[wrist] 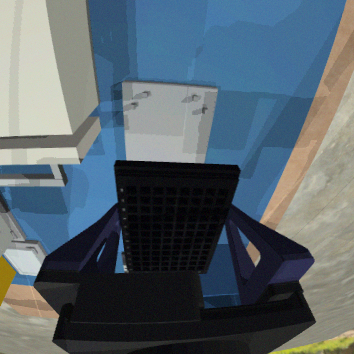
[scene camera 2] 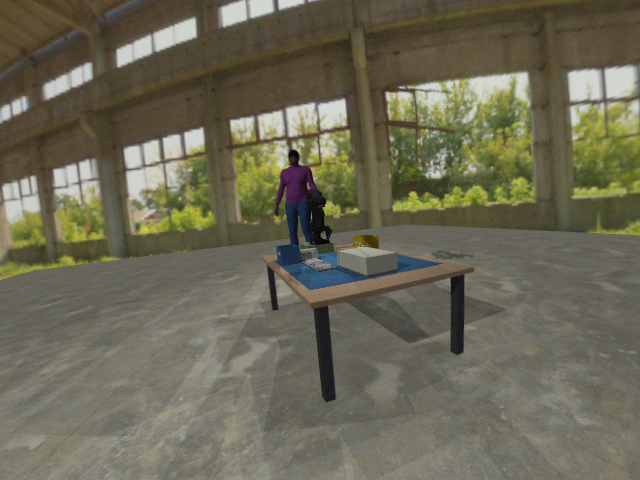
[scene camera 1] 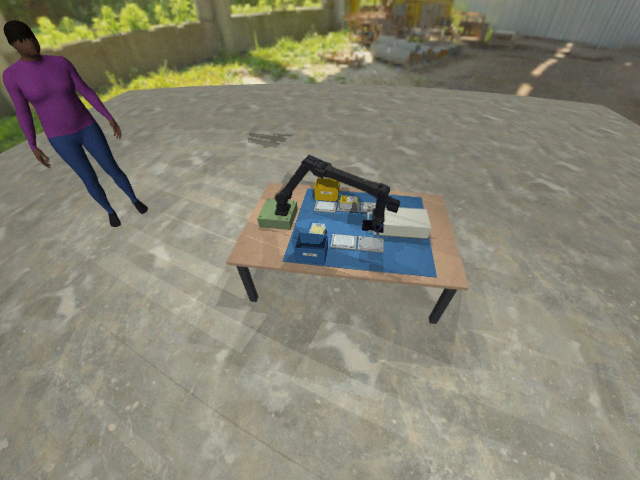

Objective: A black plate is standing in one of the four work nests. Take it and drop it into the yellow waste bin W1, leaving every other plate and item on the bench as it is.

I see my gripper (wrist: 173, 207), a black plate (wrist: 172, 213) and a pale box (scene camera 2: 366, 261).
The pale box shows as well in the wrist view (wrist: 56, 88).
